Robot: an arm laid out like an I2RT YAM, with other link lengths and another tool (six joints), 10 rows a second.
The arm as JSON. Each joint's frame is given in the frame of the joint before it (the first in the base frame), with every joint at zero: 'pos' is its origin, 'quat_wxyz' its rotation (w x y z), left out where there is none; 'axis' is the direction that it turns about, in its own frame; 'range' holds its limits. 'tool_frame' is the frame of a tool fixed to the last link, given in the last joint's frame.
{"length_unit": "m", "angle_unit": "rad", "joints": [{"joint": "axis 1", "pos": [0.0, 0.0, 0.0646], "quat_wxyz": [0.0, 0.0, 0.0, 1.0], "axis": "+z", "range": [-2.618, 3.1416]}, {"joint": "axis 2", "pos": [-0.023, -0.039, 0.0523], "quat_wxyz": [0.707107, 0.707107, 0.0, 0.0], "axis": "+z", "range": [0.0, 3.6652]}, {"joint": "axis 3", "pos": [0.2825, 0.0, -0.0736], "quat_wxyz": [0.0, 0.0, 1.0, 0.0], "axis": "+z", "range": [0.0, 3.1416]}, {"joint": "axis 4", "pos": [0.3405, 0.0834, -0.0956], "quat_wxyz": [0.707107, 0.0, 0.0, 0.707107], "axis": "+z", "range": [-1.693, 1.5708]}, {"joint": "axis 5", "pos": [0.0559, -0.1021, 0.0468], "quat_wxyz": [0.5, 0.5, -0.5, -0.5], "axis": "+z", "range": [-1.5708, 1.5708]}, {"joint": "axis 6", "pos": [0.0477, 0.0, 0.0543], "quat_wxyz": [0.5, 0.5, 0.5, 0.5], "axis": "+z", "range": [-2.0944, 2.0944]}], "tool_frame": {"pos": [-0.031, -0.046, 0.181], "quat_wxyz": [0.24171, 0.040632, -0.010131, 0.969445]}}
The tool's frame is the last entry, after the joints.
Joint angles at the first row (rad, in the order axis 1, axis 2, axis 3, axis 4, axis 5, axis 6):
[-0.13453 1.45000 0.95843 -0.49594 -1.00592 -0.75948]
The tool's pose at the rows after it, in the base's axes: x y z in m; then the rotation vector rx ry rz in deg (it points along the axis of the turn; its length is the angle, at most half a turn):
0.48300 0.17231 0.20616 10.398 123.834 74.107
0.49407 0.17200 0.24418 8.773 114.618 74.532
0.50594 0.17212 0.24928 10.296 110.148 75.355
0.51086 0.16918 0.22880 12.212 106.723 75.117
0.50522 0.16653 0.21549 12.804 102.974 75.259
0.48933 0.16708 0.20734 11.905 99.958 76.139
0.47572 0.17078 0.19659 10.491 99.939 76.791
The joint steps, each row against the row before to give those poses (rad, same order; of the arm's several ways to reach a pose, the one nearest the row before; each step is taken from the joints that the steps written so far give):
[0.00013 -0.06461 -0.03307 0.18127 -0.00037 0.11367]
[0.00582 -0.05903 -0.07387 0.27670 -0.00392 0.15696]
[0.01128 0.01446 -0.05515 0.21194 0.02225 0.12230]
[0.00527 0.03352 -0.09473 0.22560 0.03578 0.08353]
[0.00081 0.02215 -0.09314 0.21158 0.02155 0.06775]
[-0.00075 0.00695 -0.08597 0.17260 -0.00240 0.04770]
[-0.00001 -0.00040 -0.04419 0.04934 -0.01976 -0.00498]

